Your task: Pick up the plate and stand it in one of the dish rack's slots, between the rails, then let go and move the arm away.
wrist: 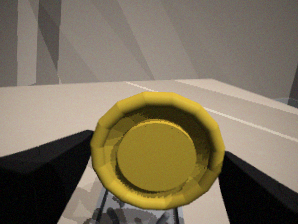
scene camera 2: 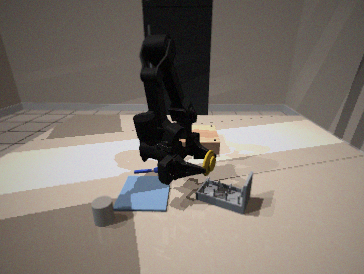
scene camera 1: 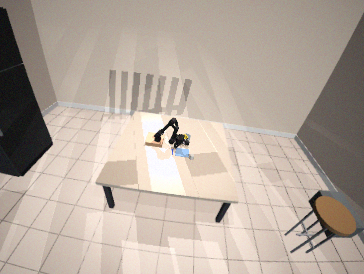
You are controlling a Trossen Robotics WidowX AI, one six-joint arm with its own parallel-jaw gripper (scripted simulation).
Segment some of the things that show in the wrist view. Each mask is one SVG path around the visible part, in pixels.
My gripper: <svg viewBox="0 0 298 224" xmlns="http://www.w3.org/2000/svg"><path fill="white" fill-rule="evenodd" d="M225 151L218 181L229 223L298 224L298 193L268 176L263 171L261 172L250 163L241 160L241 158L233 153ZM94 131L85 130L32 149L26 149L8 156L1 156L0 224L57 224L87 167L91 156L90 144Z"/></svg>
A yellow plate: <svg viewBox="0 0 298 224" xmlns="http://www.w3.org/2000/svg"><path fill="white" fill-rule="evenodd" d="M116 102L98 120L90 144L92 167L103 187L124 203L142 210L155 211L175 209L189 205L209 191L211 185L221 173L225 155L225 144L218 124L202 105L174 92L142 92Z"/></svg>
